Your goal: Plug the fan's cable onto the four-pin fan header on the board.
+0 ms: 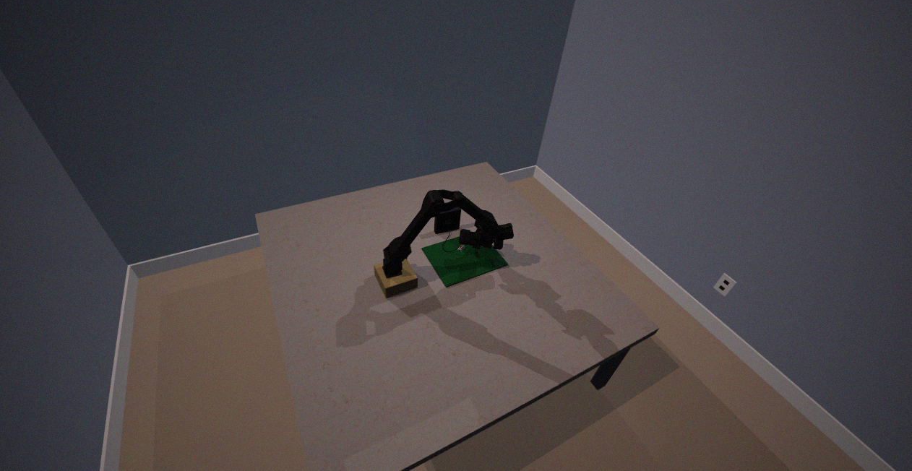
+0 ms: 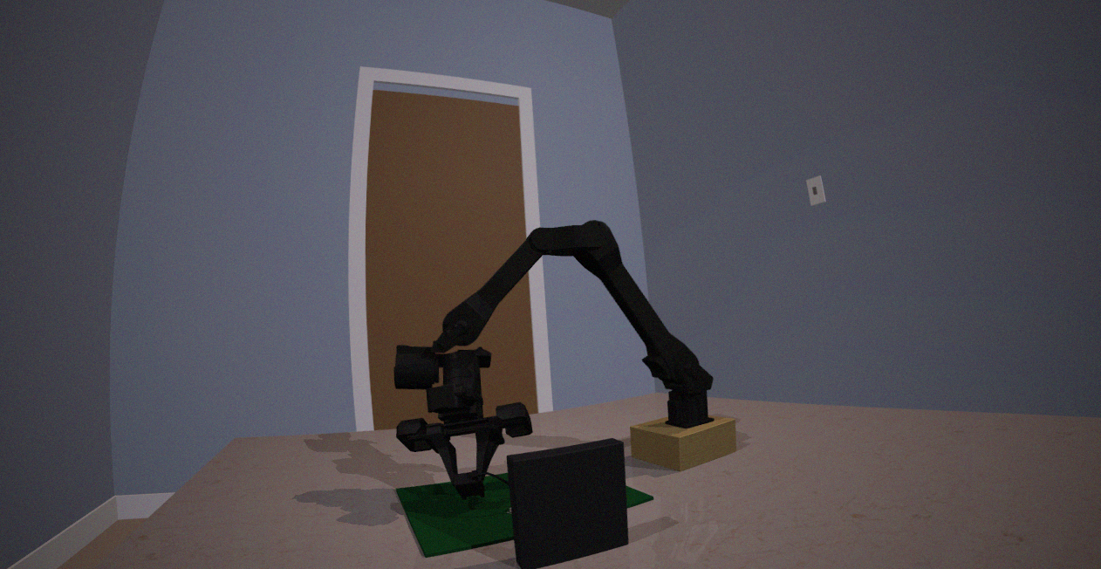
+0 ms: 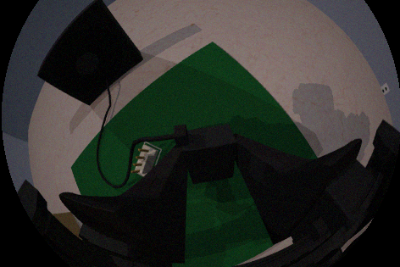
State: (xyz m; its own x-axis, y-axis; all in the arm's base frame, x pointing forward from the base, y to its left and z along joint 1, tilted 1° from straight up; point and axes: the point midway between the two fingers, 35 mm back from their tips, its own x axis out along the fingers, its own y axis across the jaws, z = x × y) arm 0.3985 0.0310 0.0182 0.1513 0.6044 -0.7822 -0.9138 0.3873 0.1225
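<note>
Right now my gripper tip is 1 cm to the left of the black fan plug and 1 cm above it. Round my gripper tip: green board: 7 cm behind, 3 cm to the right, 6 cm below; then black fan: 8 cm behind, 16 cm to the left, 2 cm above; then pale four-pin header: 6 cm behind, 2 cm to the left, 4 cm below.
</note>
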